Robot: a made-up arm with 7 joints. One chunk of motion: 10 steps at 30 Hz.
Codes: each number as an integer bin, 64 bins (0 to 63) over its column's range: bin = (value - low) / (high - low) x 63, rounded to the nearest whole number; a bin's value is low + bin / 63 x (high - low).
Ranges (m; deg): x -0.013..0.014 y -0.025..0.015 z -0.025..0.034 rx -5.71..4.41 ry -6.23..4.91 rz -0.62..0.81
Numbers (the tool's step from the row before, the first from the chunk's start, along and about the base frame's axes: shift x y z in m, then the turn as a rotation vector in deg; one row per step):
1: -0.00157 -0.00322 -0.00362 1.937 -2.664 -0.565
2: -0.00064 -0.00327 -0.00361 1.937 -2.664 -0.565
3: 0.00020 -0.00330 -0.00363 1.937 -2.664 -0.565
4: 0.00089 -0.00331 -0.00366 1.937 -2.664 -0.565
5: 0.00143 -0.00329 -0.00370 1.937 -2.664 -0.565
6: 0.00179 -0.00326 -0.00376 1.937 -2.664 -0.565
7: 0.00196 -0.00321 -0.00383 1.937 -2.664 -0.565
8: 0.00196 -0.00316 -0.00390 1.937 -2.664 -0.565
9: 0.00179 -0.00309 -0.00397 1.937 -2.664 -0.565
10: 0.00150 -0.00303 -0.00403 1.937 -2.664 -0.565
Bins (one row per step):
1: 27 34 23 48 20 2
2: 29 34 23 48 20 2
3: 31 34 23 48 20 2
4: 32 34 23 48 20 2
5: 34 34 23 48 20 2
6: 35 34 23 48 20 2
7: 35 34 23 48 20 2
8: 35 34 23 48 20 2
9: 35 35 22 48 20 2
10: 34 35 22 48 20 2

